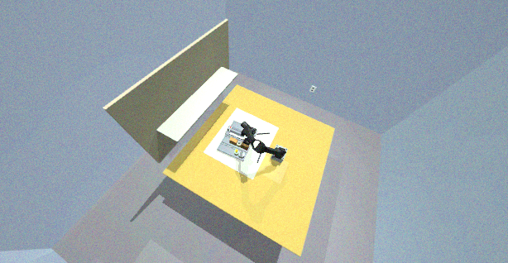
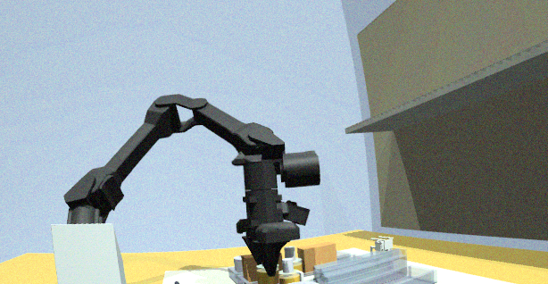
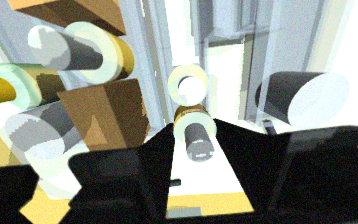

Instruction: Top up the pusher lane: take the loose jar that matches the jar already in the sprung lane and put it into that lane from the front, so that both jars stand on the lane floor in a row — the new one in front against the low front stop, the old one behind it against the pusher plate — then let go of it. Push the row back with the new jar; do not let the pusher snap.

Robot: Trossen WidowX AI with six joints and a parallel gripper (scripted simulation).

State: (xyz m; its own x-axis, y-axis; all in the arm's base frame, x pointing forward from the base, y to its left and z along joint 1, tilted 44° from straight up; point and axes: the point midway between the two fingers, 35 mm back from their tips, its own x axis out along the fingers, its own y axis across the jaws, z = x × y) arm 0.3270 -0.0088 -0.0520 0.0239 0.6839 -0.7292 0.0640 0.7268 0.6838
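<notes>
My gripper tip is 14 cm short of the clear lane rack, 3 cm to the left of it and 3 cm above it. Round my gripper tip: shelf (50 cm ahead, 7 cm to the right, 32 cm above).
</notes>
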